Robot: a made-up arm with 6 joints.
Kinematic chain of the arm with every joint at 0, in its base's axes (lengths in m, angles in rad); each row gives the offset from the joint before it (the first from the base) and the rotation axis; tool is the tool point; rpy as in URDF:
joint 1: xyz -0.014 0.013 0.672 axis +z
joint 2: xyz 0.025 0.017 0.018 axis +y
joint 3: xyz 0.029 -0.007 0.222 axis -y
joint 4: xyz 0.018 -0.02 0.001 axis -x
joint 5: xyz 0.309 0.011 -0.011 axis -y
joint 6: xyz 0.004 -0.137 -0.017 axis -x
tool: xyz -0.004 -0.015 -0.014 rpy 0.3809 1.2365 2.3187
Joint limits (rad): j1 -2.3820..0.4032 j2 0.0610..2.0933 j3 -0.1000..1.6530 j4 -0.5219..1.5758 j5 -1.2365..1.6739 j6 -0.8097..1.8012
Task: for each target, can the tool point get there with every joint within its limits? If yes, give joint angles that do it. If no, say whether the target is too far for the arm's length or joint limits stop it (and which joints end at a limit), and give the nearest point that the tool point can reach.
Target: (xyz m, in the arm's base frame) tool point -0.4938 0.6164 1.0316
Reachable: no: too far | nearest point -0.1459 0.1013 1.2153 | short by 0.648 m
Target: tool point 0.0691 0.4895 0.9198
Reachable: no: joint limits stop it (at a limit: joint 1, joint 2, joint 3, joint 4, joint 6) | nearest point 0.3726 0.1567 0.9929 | short by 0.456 m
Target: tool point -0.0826 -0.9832 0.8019
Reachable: no: too far | nearest point -0.0575 -0.6180 0.7598 | short by 0.368 m
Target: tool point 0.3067 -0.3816 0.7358
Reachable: yes | joints -0.5857 0.6522 0.2878 0.3458 -0.1123 -0.4409
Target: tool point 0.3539 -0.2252 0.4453
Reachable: yes | joints -0.2340 1.1769 0.2810 -0.2747 1.2302 0.6963
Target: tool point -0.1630 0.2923 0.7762
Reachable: no: joint limits stop it (at a limit: joint 2, joint 3, joint 4) | nearest point -0.0735 0.1244 0.3649 | short by 0.453 m
